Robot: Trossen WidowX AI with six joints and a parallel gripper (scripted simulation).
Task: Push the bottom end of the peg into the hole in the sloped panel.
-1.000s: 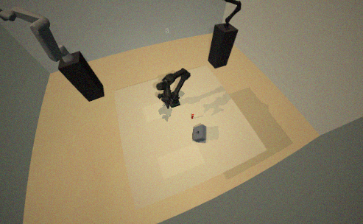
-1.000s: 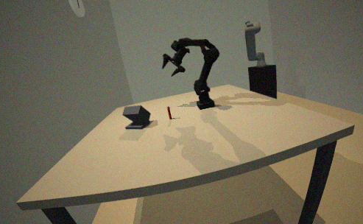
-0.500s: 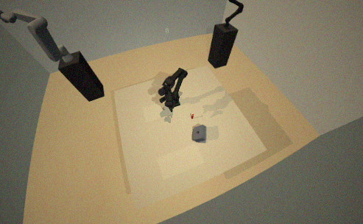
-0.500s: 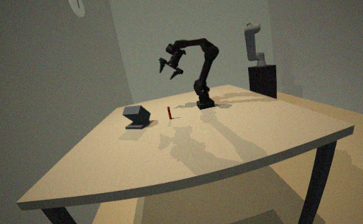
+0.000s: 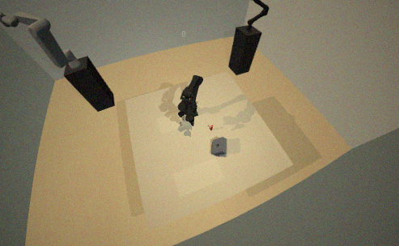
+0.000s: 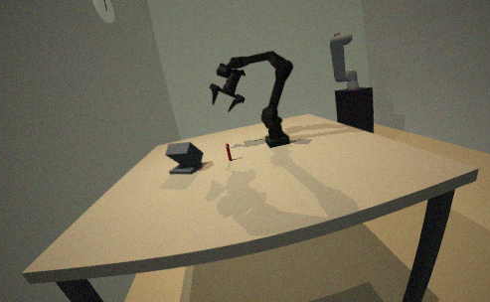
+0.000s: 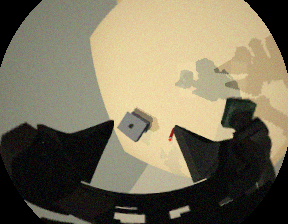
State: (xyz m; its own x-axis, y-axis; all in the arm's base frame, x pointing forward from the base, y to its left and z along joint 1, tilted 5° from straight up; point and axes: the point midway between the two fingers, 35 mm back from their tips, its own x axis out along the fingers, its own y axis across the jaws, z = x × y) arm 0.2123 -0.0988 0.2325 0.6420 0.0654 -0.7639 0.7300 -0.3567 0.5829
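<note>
Now: gripper tip 18 cm to the right of the red peg, 17 cm above it and 1 cm short of it. From my gripper tip the other things lie so: grey sloped panel 21 cm ahead, 16 cm below, 15 cm to the left.
</note>
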